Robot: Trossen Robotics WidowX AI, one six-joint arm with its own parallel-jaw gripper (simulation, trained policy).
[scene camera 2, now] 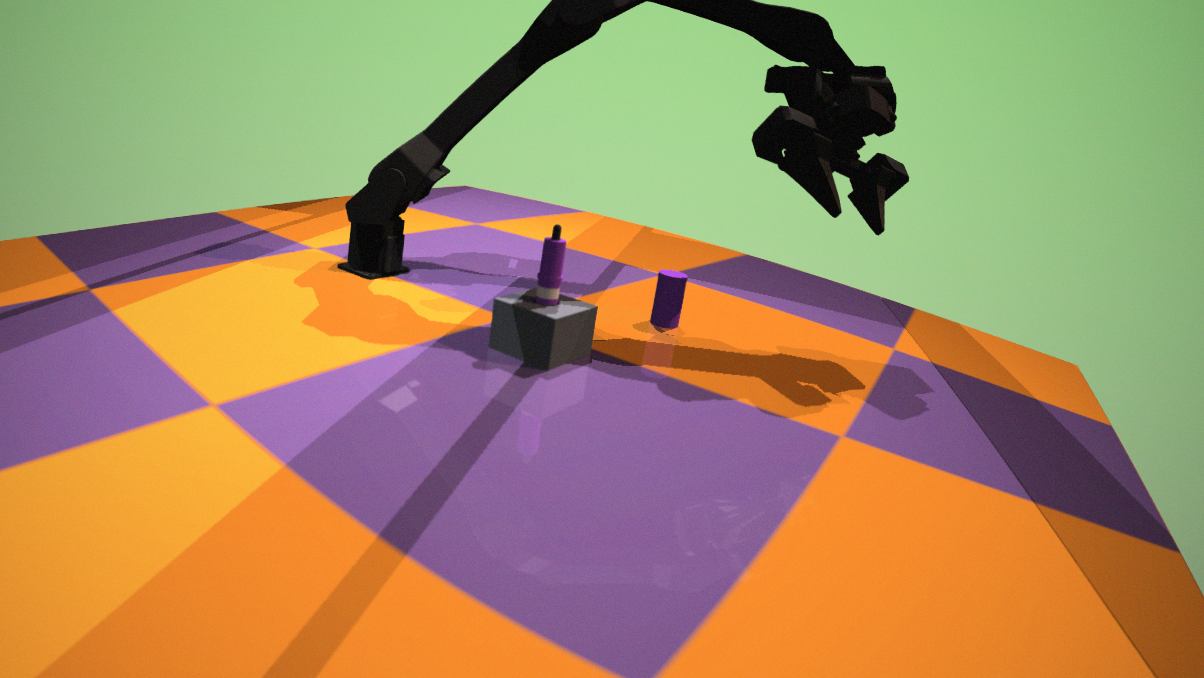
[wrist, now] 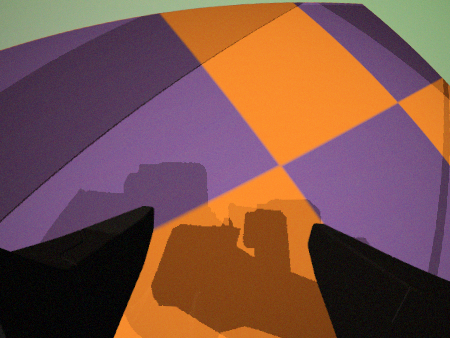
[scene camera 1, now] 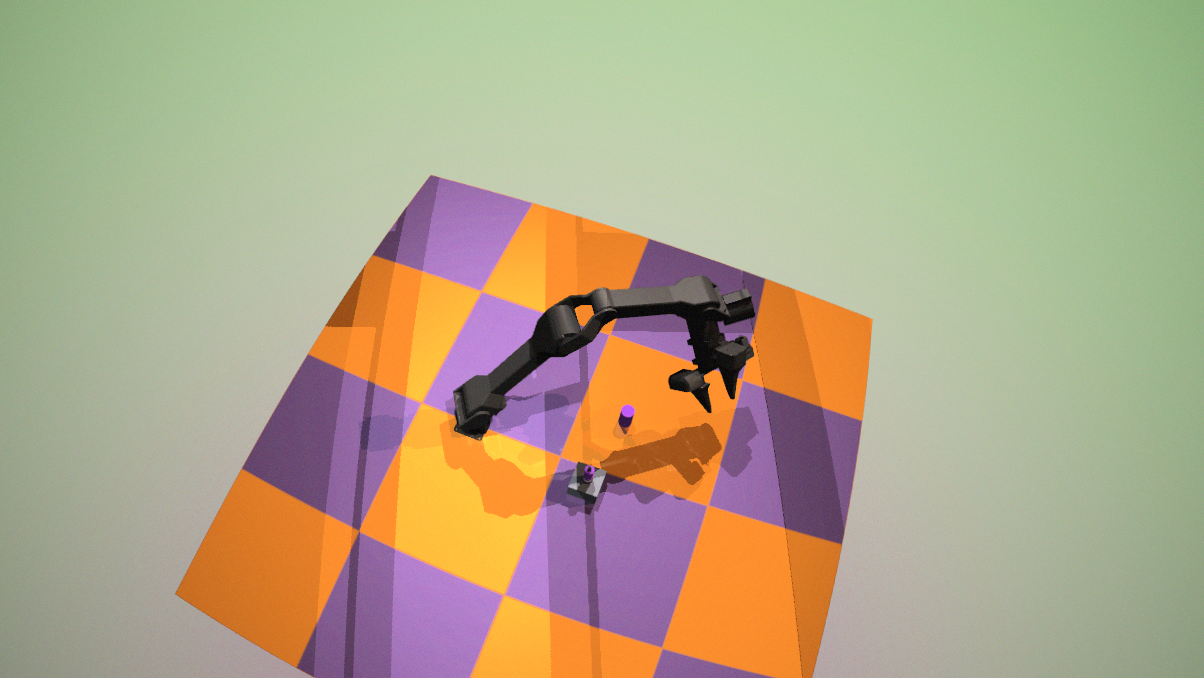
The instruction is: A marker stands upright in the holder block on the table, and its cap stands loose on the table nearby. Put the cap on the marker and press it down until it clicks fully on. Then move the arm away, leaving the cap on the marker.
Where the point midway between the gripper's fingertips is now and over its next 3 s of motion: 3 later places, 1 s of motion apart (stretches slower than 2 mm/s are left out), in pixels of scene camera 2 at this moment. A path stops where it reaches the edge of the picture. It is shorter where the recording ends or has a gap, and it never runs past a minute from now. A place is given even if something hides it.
The gripper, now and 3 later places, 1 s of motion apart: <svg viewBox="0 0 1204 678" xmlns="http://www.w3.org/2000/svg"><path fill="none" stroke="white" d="M859 224L780 220L709 232L671 272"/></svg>
